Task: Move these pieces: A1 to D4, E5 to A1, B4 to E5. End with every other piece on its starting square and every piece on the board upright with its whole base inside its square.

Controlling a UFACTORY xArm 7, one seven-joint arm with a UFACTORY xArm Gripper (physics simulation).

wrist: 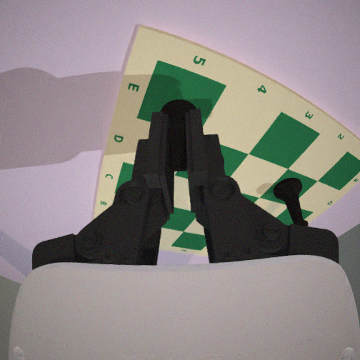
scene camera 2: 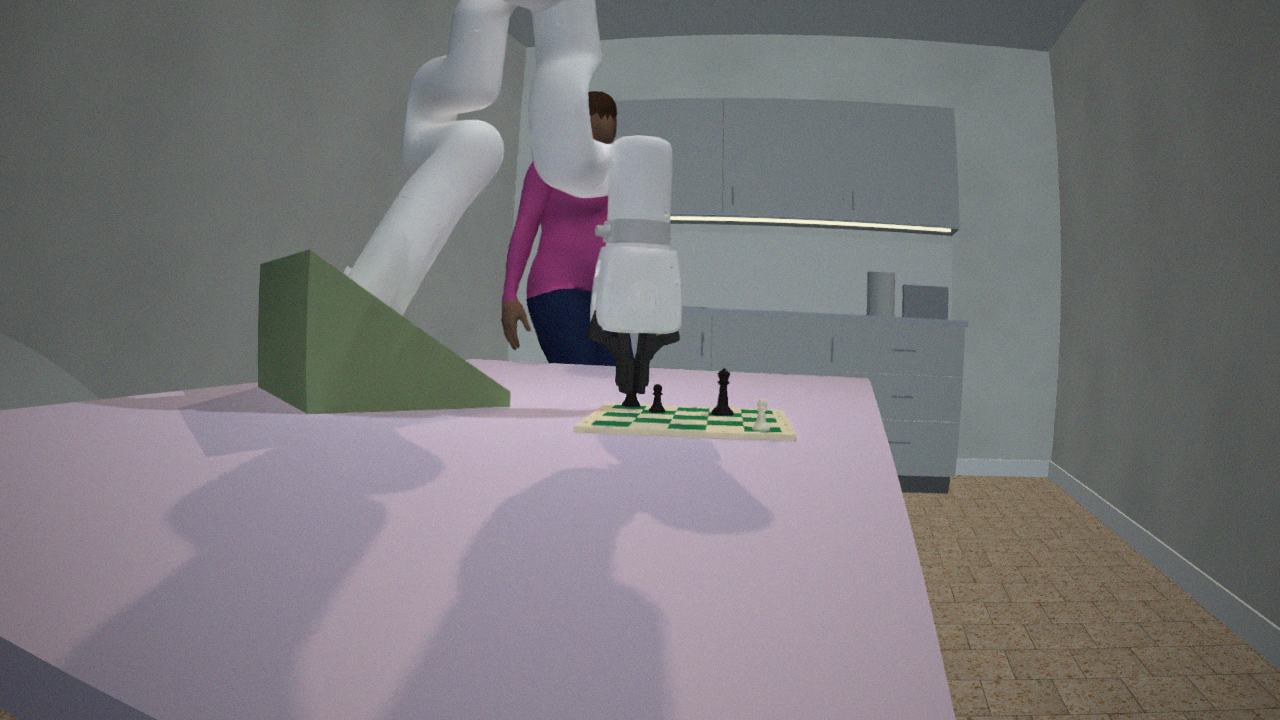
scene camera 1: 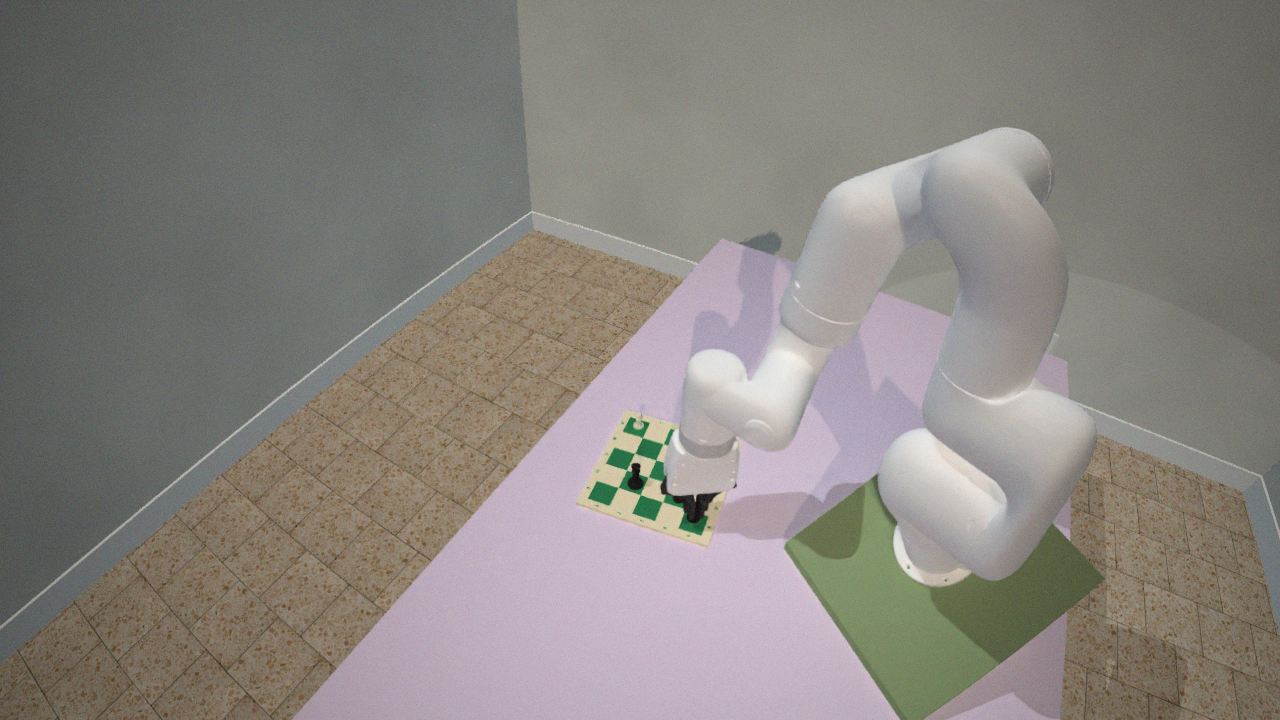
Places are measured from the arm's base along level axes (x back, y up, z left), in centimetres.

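Where they show: gripper, between the fingertips: [scene camera 2: 631, 392] [scene camera 1: 694, 511]; arm's base, origin of its link: [scene camera 2: 364, 313].
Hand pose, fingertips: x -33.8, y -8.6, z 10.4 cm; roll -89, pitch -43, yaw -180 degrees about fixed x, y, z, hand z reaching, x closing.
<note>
Each offset is from my fingertips to the top centre of the thing. Level surfaces: height alone.
My gripper [scene camera 1: 696, 506] [scene camera 2: 631, 385] [wrist: 178, 133] is shut on a black chess piece {dy +2.4, dx +0.1, dz +0.1 cm} [scene camera 1: 694, 518] [scene camera 2: 631, 401] [wrist: 179, 106], held upright over or on E5; whether its base touches the board cannot be told. In the wrist view the base overlaps the inner part of E5. A small black pawn {dy +1.4, dx -3.9, dz -1.7 cm} [scene camera 2: 657, 400] stands upright around D4; a finger hides it in the wrist view. A tall black king {dy +3.5, dx -11.2, dz +0.2 cm} [scene camera 1: 635, 478] [scene camera 2: 723, 394] [wrist: 288, 189] stands on D2. A white piece {dy +1.4, dx -18.3, dz -10.3 cm} [scene camera 1: 638, 424] [scene camera 2: 761, 416] stands upright on A1. The green and cream board {dy -1.8, dx -8.9, dz -4.5 cm} [scene camera 1: 580, 503] [scene camera 2: 684, 433] [wrist: 140, 37] lies flat.
The board lies on the lilac table {dy -2.4 cm} [scene camera 1: 501, 608] [scene camera 2: 537, 501]. A green wedge base [scene camera 1: 859, 591] [scene camera 2: 375, 367] carries the arm beside the board. A person in a magenta top [scene camera 2: 568, 241] stands behind the table in scene camera 2, near grey cabinets [scene camera 2: 805, 161].
</note>
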